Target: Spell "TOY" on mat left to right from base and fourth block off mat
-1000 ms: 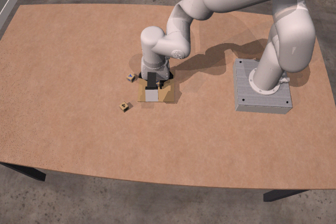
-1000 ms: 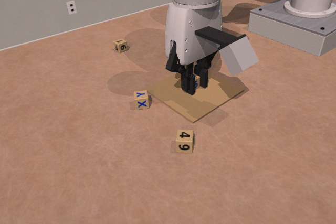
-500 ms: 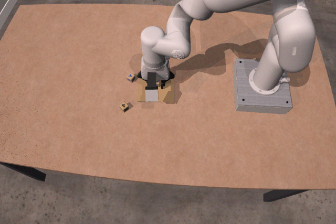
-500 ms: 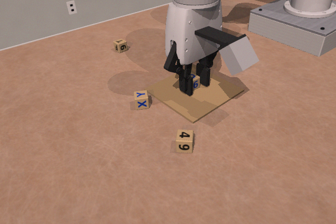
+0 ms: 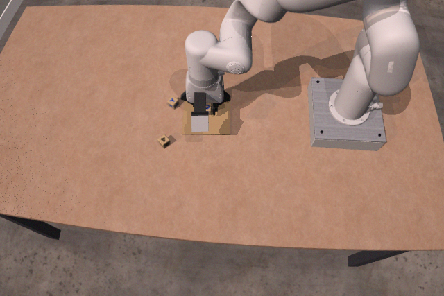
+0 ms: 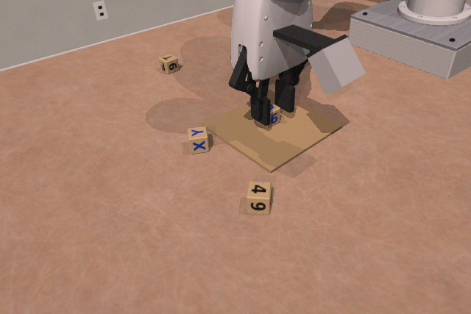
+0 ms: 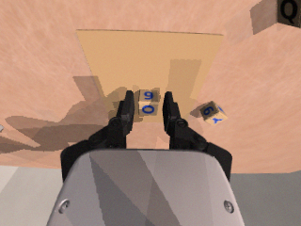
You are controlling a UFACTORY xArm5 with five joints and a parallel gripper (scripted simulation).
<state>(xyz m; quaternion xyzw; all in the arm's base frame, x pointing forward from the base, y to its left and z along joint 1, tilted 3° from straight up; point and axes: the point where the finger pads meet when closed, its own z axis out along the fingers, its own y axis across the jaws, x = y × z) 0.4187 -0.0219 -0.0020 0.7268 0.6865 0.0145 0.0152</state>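
Now: the O block 10 mm to the right of my hand and 20 mm below it. The rest, counted from my hand: tan mat 40 mm below; T block 10 mm behind, 260 mm to the right, 30 mm below.
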